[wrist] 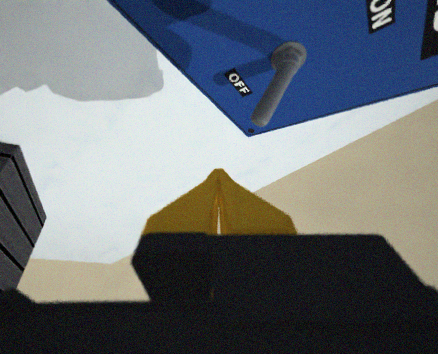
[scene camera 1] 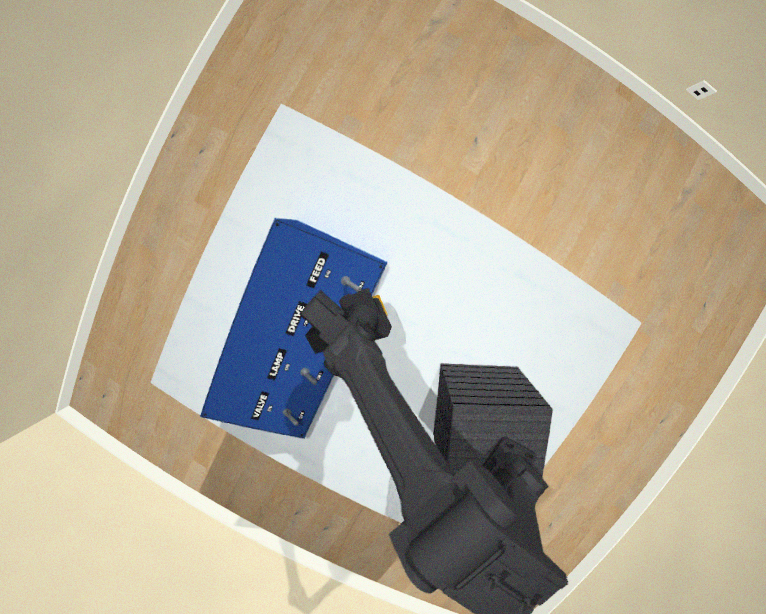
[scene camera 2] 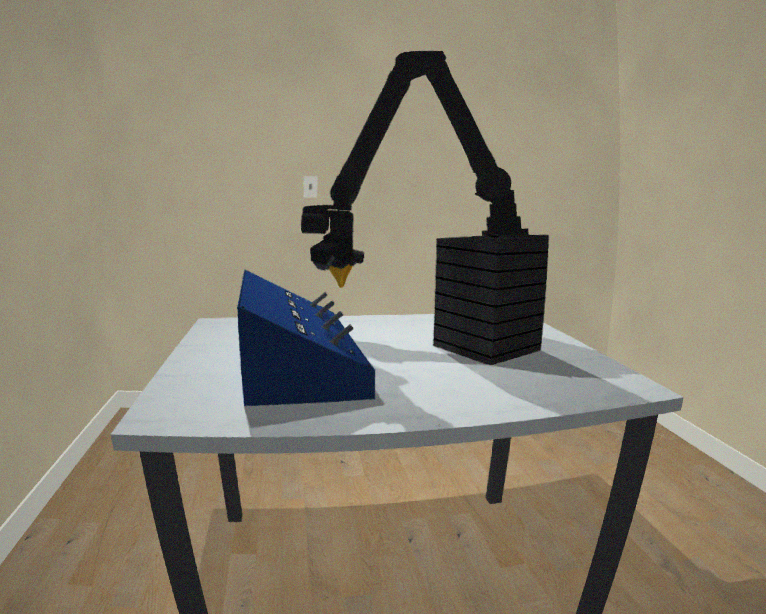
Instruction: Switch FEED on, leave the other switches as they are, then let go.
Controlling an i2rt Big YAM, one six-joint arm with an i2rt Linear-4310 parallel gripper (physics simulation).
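Pixels of known places: gripper, fingertip midpoint: [wrist: 218,176] [scene camera 1: 376,297] [scene camera 2: 341,286]; arm's base, link origin: [scene camera 1: 503,467] [scene camera 2: 504,235].
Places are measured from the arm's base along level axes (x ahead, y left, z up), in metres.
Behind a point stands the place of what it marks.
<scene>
The blue sloped switch box [scene camera 1: 255,300] @[z -0.120, x 0.613, y -0.016 m] [scene camera 2: 300,370] @[z -0.228, x 0.506, y 0.297 m] [wrist: 340,70] @[z -0.188, x 0.492, y -0.162 m] stands on the table. The FEED switch's grey lever [scene camera 1: 350,283] @[z -0.179, x 0.455, y -0.141 m] [scene camera 2: 319,298] @[z -0.179, x 0.451, y -0.134 m] [wrist: 276,90] @[z -0.176, x 0.451, y -0.135 m] leans toward its OFF label [wrist: 237,83] @[z -0.218, x 0.432, y -0.139 m], at the low edge of the box. The LAMP lever [scene camera 1: 308,376] @[z -0.179, x 0.435, y 0.098 m] and VALVE lever [scene camera 1: 291,417] @[z -0.178, x 0.423, y 0.216 m] lean the same way; the DRIVE lever is hidden under the arm in scene camera 1. My gripper [scene camera 1: 381,305] @[z -0.152, x 0.391, y -0.149 m] [scene camera 2: 340,283] @[z -0.152, x 0.391, y -0.149 m] [wrist: 218,176] @[z -0.152, x 0.391, y -0.149 m] is shut with nothing between its yellow fingertips. It hangs in the air above the levers, apart from the FEED lever, toward the box's low side.
A tall dark ribbed pedestal [scene camera 1: 495,425] @[z -0.011, x 0.068, y -0.069 m] [scene camera 2: 491,300] @[z -0.142, x 0.074, y 0.112 m] [wrist: 15,210] @[z -0.240, x 0.096, y -0.094 m] carries the arm's base, across the white table [scene camera 1: 447,255] @[z -0.294, x 0.290, y -0.301 m] [scene camera 2: 172,383] @[z -0.294, x 0.785, y 0.182 m] [wrist: 125,135] @[z -0.295, x 0.266, y -0.139 m] from the box's low side. The forearm reaches over the box from the pedestal.
</scene>
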